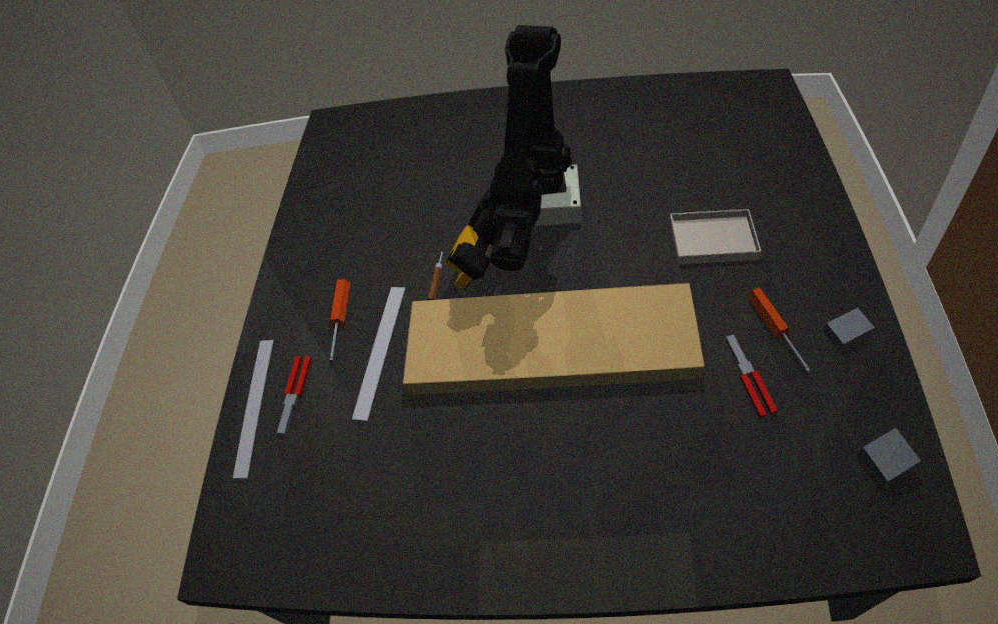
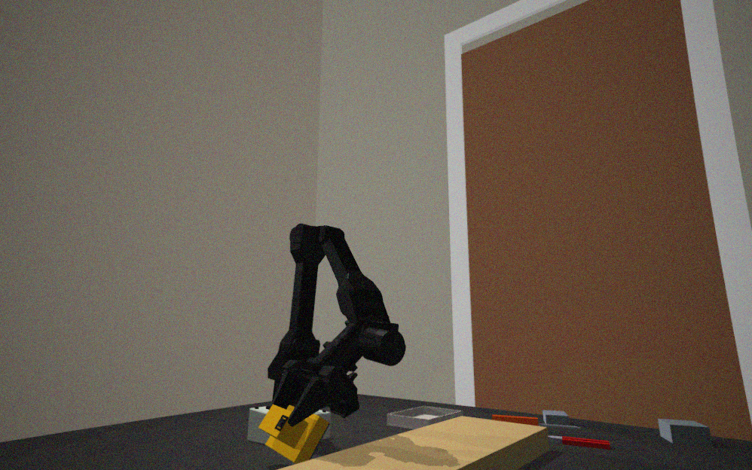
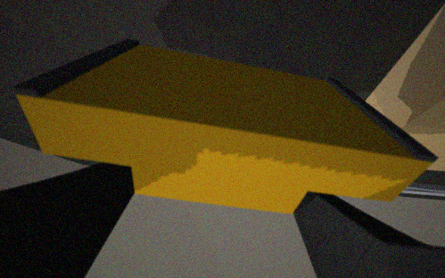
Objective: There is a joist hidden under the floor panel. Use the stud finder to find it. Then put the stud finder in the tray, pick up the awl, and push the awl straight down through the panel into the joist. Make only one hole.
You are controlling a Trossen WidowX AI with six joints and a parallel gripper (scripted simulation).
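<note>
My gripper tip is 20 mm short of the yellow stud finder and 10 mm above it. From my gripper tip the other things lie so: white tray (500 mm to the left, 60 mm below); then awl (60 mm to the right, 70 mm below).
</note>
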